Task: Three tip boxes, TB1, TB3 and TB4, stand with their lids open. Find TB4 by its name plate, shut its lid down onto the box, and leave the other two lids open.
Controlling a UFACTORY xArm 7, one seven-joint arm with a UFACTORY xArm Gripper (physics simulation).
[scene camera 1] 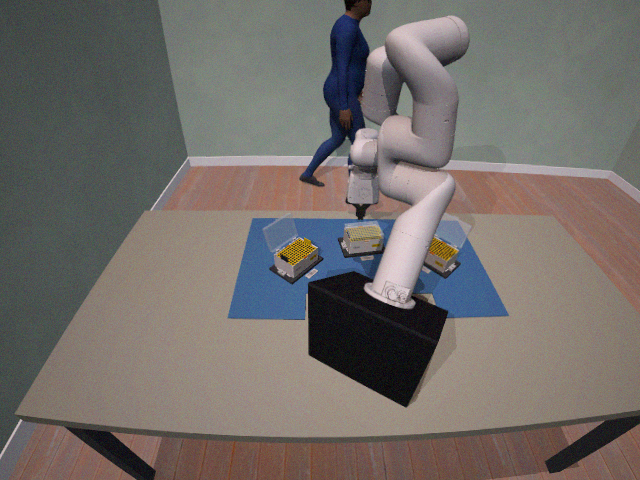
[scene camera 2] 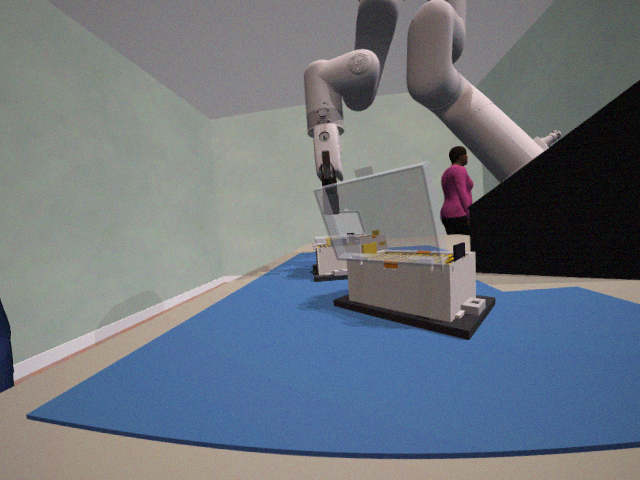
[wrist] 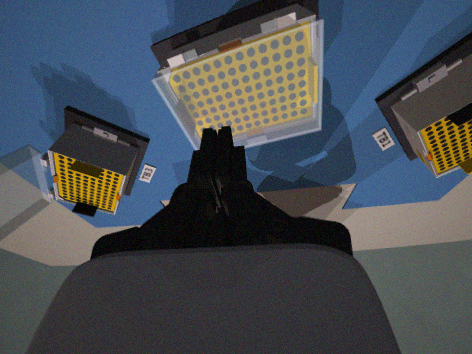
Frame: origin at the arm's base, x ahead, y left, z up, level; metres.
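Where they show: gripper, between the fingertips: [scene camera 1: 360, 217] [scene camera 2: 331, 214] [wrist: 221, 145]; arm's base, origin of its link: [scene camera 1: 388, 297] [scene camera 2: 526, 172].
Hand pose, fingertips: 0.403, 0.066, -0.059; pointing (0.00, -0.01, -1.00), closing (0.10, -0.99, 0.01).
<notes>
Each offset is from my fingertips to the top centre of the thing, as dx, dy, dz. "spot": to the spot under its first point. Level surfaces: height alone.
The middle box @(-0.012, -0.022, -0.046) [scene camera 1: 363, 246] [scene camera 2: 329, 260] is TB4 by elimination; its plate @(spot: -0.062, -0.038, -0.122) [scene camera 1: 367, 257] is unreadable. Its clear lid @(spot: -0.013, -0.016, -0.047) [scene camera 1: 363, 231] [wrist: 250, 82] appears down over the yellow rack; whether it is fully seated I cannot tell. TB3 @(-0.132, +0.191, -0.058) [scene camera 1: 296, 263] [scene camera 2: 400, 289] [wrist: 92, 145], left in the first scene view and the wrist view, has its lid @(spot: -0.089, +0.259, -0.033) [scene camera 1: 280, 235] [scene camera 2: 385, 209] [wrist: 22, 185] open. TB1 @(-0.056, -0.269, -0.058) [scene camera 1: 444, 262] [wrist: 440, 107], on the right, has its lid [scene camera 1: 455, 232] standing open. My gripper [scene camera 1: 360, 217] [scene camera 2: 335, 212] [wrist: 221, 145] is shut and empty, a little above the middle lid, apparently not touching it.
The boxes stand on the blue mat @(dz -0.124) [scene camera 1: 268, 304] [scene camera 2: 310, 387] on the table @(dz -0.127) [scene camera 1: 180, 361]. The plates TB3 @(spot: -0.161, +0.144, -0.122) [wrist: 147, 173] and TB1 @(spot: -0.096, -0.232, -0.122) [wrist: 383, 139] are readable in the wrist view. The arm's black base block [scene camera 1: 369, 341] stands in front. A person in blue [scene camera 1: 343, 72] is behind the table.
</notes>
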